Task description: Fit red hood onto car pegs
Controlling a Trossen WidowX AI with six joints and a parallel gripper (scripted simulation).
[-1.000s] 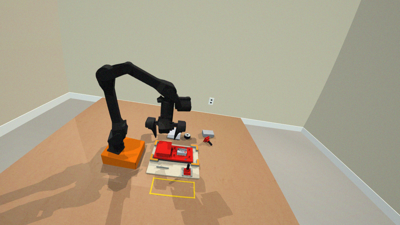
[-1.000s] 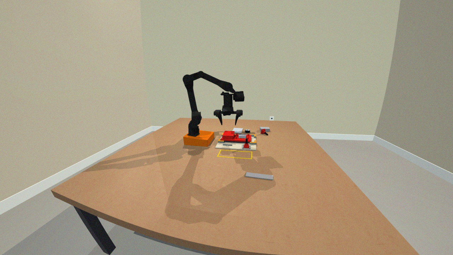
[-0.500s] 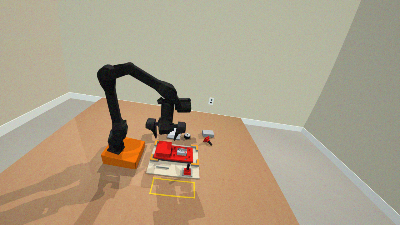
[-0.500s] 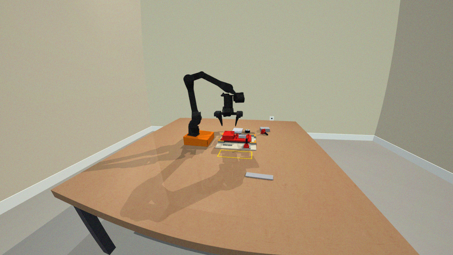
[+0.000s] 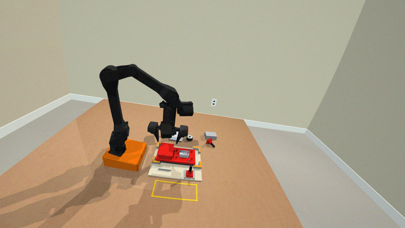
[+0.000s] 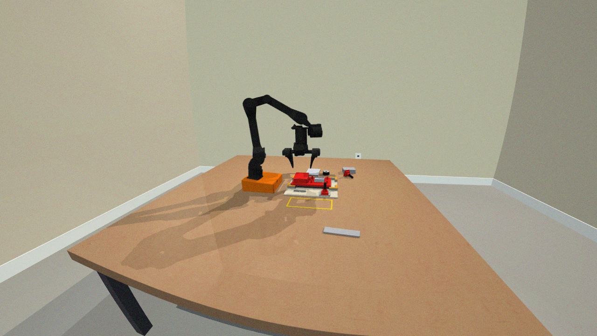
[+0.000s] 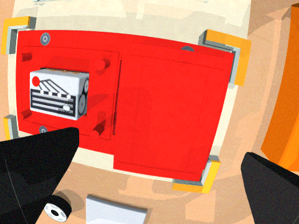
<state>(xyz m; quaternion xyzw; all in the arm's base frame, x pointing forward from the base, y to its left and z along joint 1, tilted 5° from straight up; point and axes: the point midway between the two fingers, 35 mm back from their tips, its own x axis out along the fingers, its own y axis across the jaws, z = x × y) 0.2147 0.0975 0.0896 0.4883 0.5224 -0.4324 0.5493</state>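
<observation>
Right now the red hood is 5 cm below my gripper tip. The rest, counted from my gripper tip: black wheel: 19 cm to the left, 10 cm ahead, 8 cm below; then cream jig: 8 cm below, 7 cm ahead, 1 cm to the right; then grey engine block: 9 cm ahead, 7 cm below, 1 cm to the left.
</observation>
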